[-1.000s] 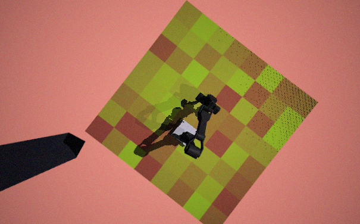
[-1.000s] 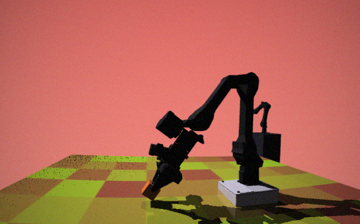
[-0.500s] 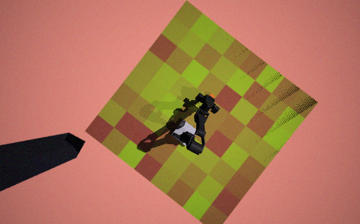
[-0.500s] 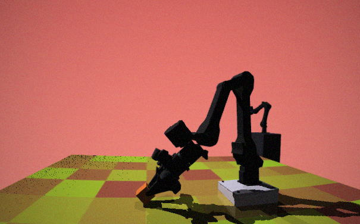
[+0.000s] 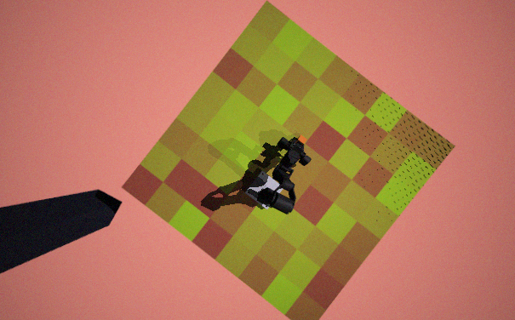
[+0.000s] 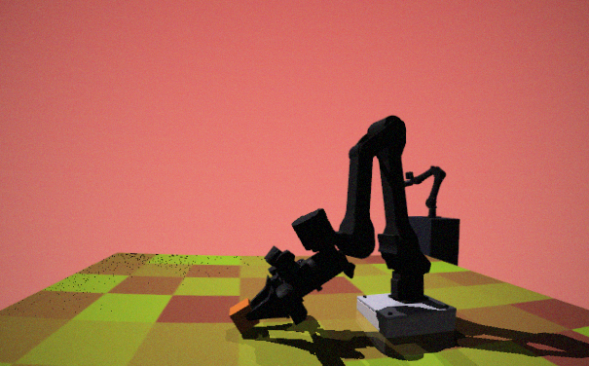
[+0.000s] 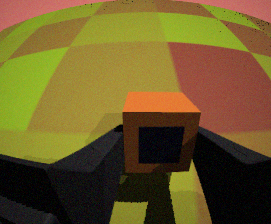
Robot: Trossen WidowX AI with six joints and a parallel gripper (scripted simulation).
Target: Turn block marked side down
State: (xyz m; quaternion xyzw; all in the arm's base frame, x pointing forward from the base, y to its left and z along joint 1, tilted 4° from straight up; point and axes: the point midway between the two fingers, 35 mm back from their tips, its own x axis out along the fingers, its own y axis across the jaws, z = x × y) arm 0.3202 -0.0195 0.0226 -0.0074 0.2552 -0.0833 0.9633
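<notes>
The block lies 1 cm behind my gripper tip.
</notes>
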